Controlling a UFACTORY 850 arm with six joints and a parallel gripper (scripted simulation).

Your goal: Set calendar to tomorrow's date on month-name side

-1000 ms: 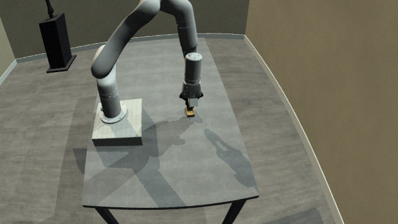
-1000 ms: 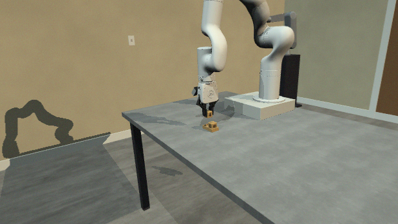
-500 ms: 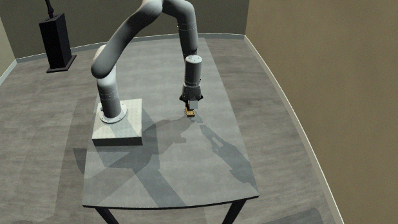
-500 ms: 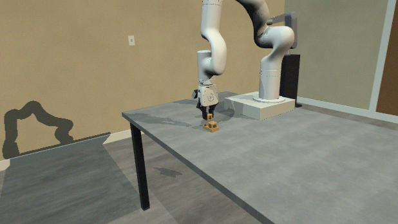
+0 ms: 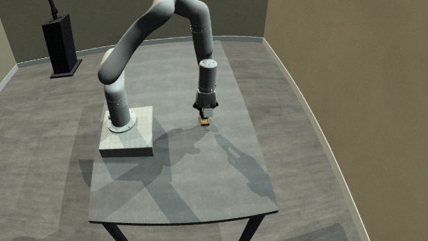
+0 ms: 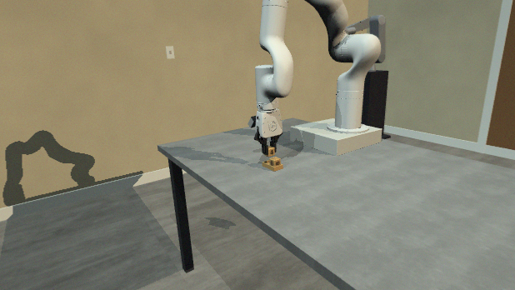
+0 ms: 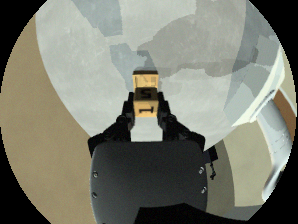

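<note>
Right now my hand is 7 cm above the small wooden calendar tray and 2 cm to the right of it.
</note>
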